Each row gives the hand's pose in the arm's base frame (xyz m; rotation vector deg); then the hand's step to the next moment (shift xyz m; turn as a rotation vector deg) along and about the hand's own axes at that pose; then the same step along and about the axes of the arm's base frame.
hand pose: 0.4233 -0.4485 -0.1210 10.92 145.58 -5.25
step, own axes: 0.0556 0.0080 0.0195 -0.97 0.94 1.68
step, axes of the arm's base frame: -0.0336 0.0123 -0.0475 1.87 0.64 -0.87
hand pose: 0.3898 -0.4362 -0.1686 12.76 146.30 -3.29
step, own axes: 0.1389 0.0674 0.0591 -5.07 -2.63 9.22
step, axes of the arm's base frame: -0.0709 0.0816 -0.1251 8.71 -4.15 -4.96
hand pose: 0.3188 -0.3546 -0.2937 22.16 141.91 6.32
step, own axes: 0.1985 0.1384 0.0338 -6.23 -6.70 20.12
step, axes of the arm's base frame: -0.0970 0.1913 -0.1171 15.07 -8.52 -13.74
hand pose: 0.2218 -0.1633 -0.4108 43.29 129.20 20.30
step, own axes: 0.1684 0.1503 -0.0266 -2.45 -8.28 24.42
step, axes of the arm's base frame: -0.0525 0.2211 -0.0060 15.33 -7.33 -19.55
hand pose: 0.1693 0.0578 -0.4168 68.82 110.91 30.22
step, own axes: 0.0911 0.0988 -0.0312 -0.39 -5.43 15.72
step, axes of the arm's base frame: 0.0079 0.1282 0.0504 9.52 -3.72 -13.13
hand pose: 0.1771 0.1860 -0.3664 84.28 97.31 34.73
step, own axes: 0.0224 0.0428 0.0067 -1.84 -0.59 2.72
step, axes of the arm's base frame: 0.0303 0.0298 0.0239 1.87 -2.28 -1.55
